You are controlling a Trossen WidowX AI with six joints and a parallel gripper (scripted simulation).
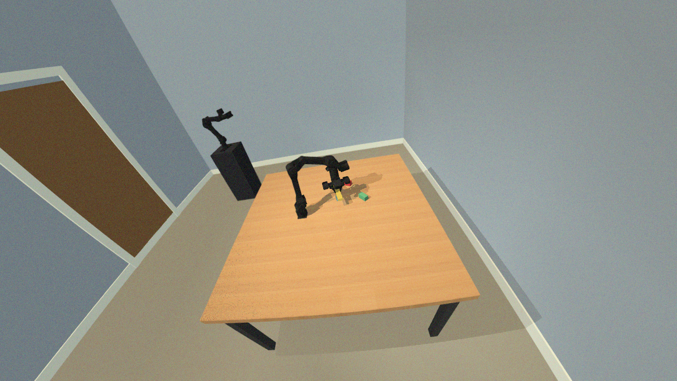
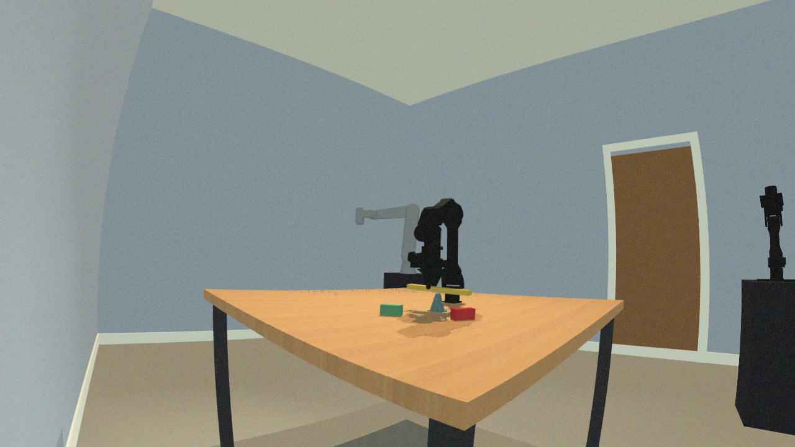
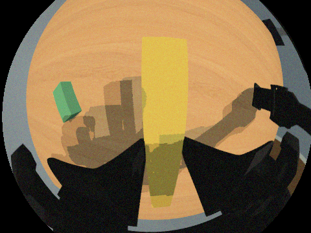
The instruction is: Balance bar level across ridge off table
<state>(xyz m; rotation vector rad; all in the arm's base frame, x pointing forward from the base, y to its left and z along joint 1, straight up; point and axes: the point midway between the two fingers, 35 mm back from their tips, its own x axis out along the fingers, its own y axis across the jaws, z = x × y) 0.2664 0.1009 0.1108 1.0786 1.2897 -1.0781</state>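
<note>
The yellow bar is 1 cm behind my gripper tip and 3 cm to the left of it. Round my gripper tip: red block 7 cm ahead, 18 cm to the left, 6 cm below; green block 17 cm ahead, 1 cm to the right, 6 cm below.
</note>
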